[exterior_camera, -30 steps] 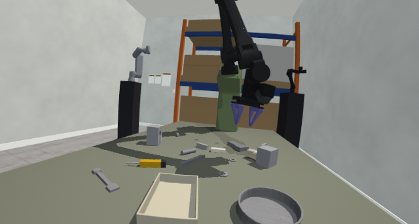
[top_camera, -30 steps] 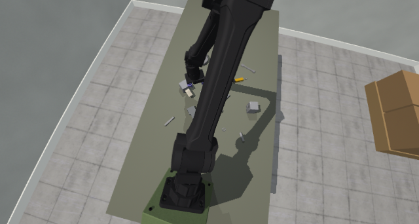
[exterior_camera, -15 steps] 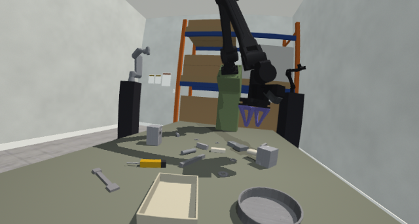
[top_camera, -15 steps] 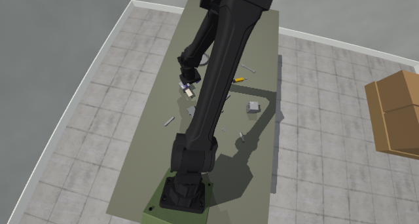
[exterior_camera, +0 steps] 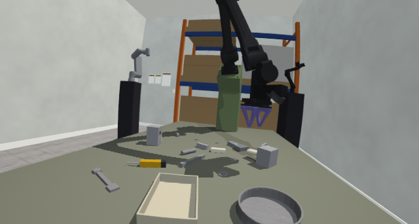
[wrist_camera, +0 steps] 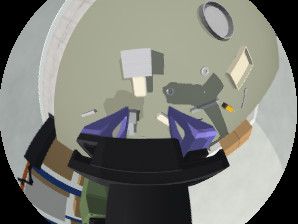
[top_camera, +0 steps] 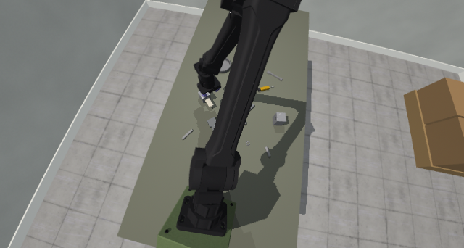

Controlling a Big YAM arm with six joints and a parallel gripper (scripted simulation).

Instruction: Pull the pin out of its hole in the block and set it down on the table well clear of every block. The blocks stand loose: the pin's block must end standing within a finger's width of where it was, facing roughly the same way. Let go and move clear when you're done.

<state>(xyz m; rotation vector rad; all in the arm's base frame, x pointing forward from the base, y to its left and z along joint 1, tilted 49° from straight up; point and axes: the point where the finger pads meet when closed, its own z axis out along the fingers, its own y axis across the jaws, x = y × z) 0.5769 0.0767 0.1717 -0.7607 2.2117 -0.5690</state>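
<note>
The cream pin is 20 mm to the left of my hand and 110 mm below it. From my hand the other things lie so: cream tray (260 mm ahead, 230 mm to the right, 130 mm below); then cream piece (70 mm behind, 120 mm to the right, 130 mm below); then round grey dish (290 mm ahead, 50 mm to the right, 120 mm below).
</note>
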